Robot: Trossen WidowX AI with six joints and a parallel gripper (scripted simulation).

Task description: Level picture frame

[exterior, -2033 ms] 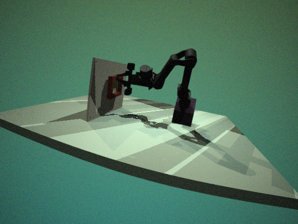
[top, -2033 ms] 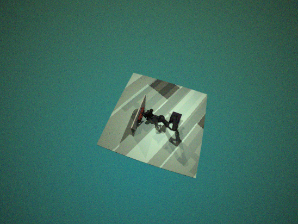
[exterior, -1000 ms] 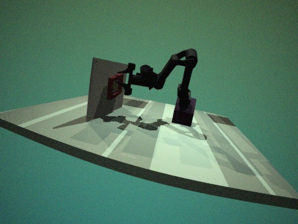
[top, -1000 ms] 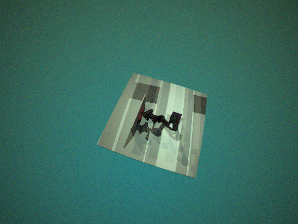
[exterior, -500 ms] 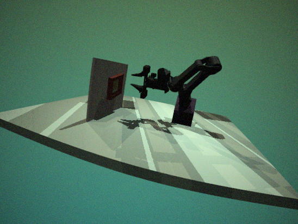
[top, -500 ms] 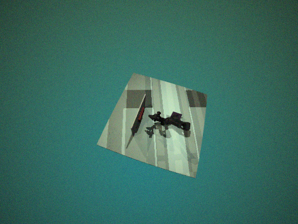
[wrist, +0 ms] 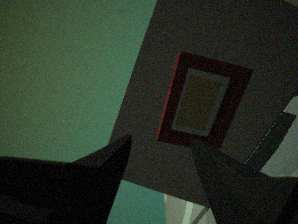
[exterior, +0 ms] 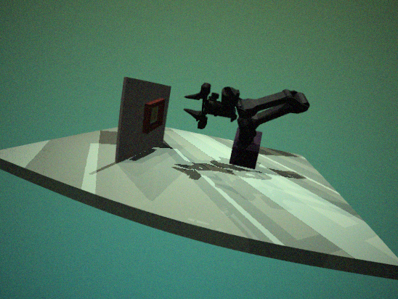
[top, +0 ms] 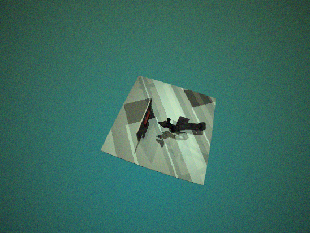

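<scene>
Now: the red picture frame 14 cm ahead of my gripper tip, 7 cm below it and 5 cm to the right of it. The rest, counted from my gripper tip: grey wall panel 15 cm ahead, 9 cm below, 3 cm to the right.
</scene>
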